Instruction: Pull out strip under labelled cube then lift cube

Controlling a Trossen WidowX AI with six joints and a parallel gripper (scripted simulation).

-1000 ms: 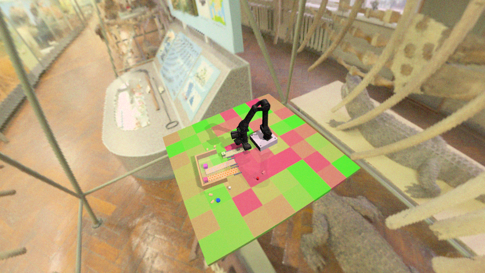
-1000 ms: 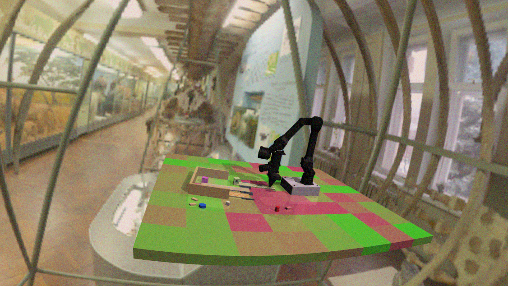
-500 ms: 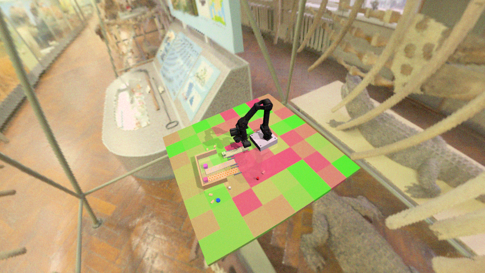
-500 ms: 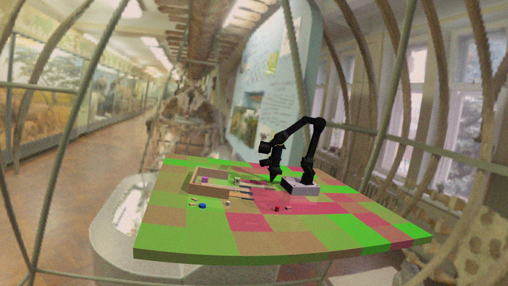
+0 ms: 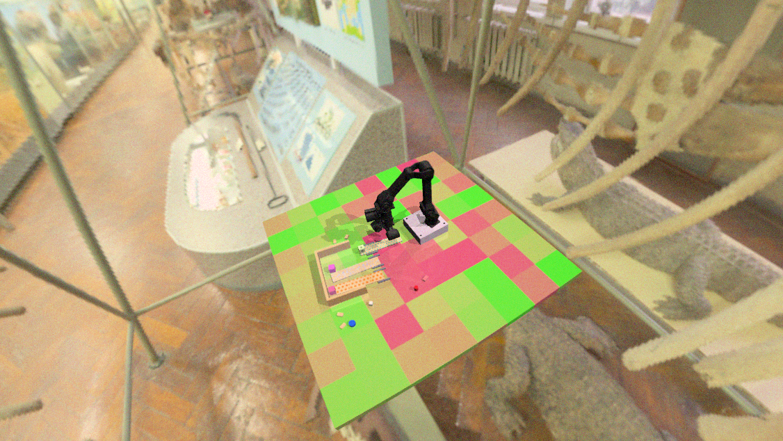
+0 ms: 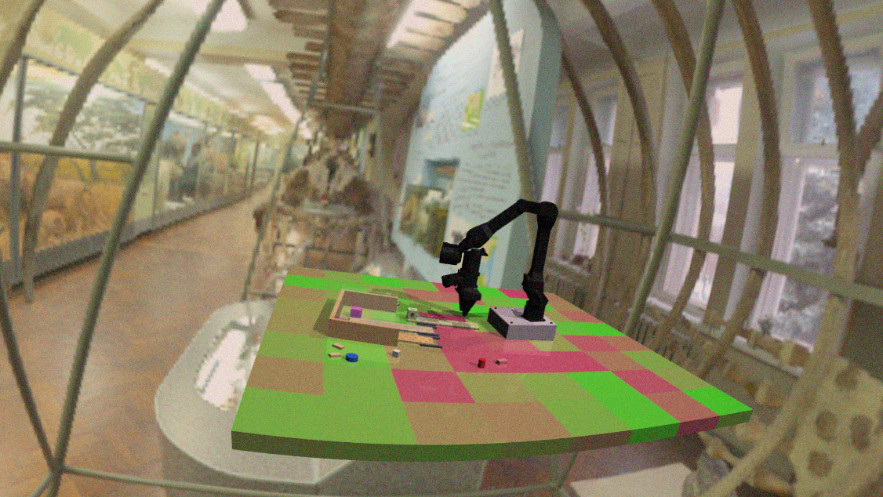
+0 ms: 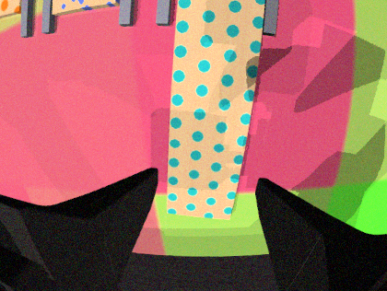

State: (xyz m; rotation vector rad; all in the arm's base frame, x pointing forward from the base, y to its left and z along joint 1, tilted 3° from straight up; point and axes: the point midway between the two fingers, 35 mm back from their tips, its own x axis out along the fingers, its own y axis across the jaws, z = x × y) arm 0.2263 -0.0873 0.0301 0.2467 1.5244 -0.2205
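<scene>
Right now my gripper tip is 160 mm short of the labelled cube, 50 mm to the left of it and 20 mm above it. Also, from my gripper tip: blue disc 430 mm ahead, 270 mm to the left, 40 mm below; then red cylinder 330 mm to the left, 100 mm ahead, 30 mm below; then blue-speckled strip 250 mm ahead, 40 mm below, 30 mm to the left.
</scene>
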